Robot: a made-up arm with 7 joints.
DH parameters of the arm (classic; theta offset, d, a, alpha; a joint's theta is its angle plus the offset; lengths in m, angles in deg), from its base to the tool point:
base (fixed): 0 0 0 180
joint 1: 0 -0.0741 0.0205 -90
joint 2: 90 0.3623 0.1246 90
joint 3: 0 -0.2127 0.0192 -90
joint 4: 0 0.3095 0.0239 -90
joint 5: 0 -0.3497 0.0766 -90
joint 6: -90 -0.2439 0.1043 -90
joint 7: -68.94 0 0.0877 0
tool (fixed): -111.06 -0.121 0 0
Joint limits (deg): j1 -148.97..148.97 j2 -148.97..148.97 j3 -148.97..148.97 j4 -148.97..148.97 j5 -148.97..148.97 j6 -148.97..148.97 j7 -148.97..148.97
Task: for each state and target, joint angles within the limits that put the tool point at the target. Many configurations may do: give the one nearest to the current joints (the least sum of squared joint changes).
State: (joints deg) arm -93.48 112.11 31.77 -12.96 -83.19 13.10 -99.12
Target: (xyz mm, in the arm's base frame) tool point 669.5 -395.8 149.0
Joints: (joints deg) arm -58.94 115.76 -3.77 -1.29 -57.67 20.32 -99.85
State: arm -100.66 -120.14 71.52 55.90 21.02 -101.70 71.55
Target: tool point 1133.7 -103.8 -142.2
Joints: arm -74.29 -139.05 31.51 57.67 22.34 -119.24 79.33
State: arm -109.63 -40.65 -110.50 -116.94 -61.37 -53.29 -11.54
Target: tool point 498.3 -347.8 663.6
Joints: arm -96.04 -15.01 -108.10 -124.98 -65.58 -53.43 -9.34
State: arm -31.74 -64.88 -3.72 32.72 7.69 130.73 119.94
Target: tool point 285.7 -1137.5 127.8
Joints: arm 1.21 -76.51 19.14 30.06 -11.63 140.36 121.41
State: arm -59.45 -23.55 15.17 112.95 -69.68 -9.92 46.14
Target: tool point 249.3 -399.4 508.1
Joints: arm -40.73 -4.58 -12.40 108.77 -103.22 -18.64 49.51
